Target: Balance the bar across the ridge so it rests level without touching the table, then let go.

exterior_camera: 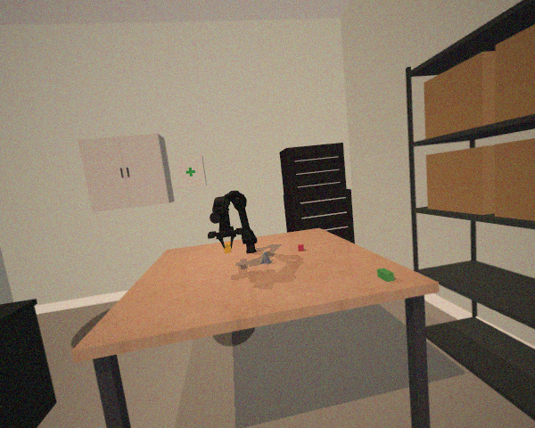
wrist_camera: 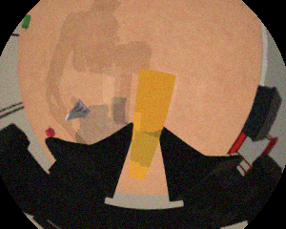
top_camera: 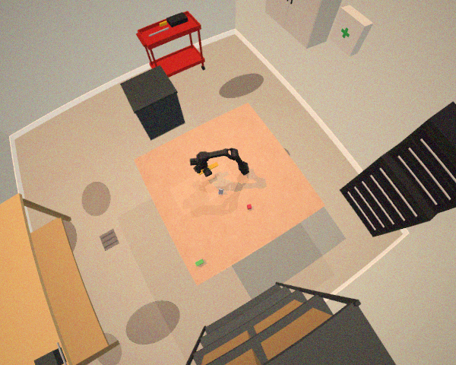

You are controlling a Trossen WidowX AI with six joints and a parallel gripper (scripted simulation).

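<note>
Now: gripper tip 30 mm past the yellow bar. Round my gripper tip: green block 420 mm ahead, 640 mm to the left, 110 mm below; then red block 180 mm behind, 450 mm to the left, 110 mm below.
</note>
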